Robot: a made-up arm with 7 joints.
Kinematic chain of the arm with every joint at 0, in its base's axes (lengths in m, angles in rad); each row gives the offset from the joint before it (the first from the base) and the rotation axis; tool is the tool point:
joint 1: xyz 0 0 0 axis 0 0.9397 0.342
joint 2: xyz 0 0 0 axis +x
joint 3: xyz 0 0 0 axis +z
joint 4: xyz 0.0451 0 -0.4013 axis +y
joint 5: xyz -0.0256 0 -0.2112 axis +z
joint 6: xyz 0 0 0 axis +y
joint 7: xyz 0 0 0 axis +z
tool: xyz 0 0 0
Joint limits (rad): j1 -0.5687..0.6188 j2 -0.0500..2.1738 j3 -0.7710..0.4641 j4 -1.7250..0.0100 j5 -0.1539..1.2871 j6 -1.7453..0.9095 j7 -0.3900..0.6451
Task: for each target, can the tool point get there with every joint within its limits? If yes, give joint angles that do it. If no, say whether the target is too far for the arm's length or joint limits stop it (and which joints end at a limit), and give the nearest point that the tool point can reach.
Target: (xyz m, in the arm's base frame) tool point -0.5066 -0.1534 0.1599
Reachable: no: joint limits stop it (at a limit: joint 1, joint 2, joint 3, joint 4) | nearest point -0.3143 -0.0757 -0.5202 | short by 0.711 m
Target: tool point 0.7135 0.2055 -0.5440
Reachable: no: too far | nearest point 0.4379 0.1484 -0.3939 | short by 0.319 m
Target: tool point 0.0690 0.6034 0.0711
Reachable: yes | joints 0.4256 1.7037 0.2480 -0.5021 0.3728 0.1346 -0.2711
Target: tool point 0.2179 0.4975 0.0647
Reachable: yes | joints 0.2223 1.8319 -0.0650 -1.2466 0.9623 -1.2487 -0.0166
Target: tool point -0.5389 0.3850 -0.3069
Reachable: no: too far | nearest point -0.3205 0.3714 -0.3667 | short by 0.227 m
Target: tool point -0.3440 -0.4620 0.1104
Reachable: no: joint limits stop it (at a limit: joint 1, joint 2, joint 3, joint 4) | nearest point -0.0196 -0.1810 -0.4343 | short by 0.693 m
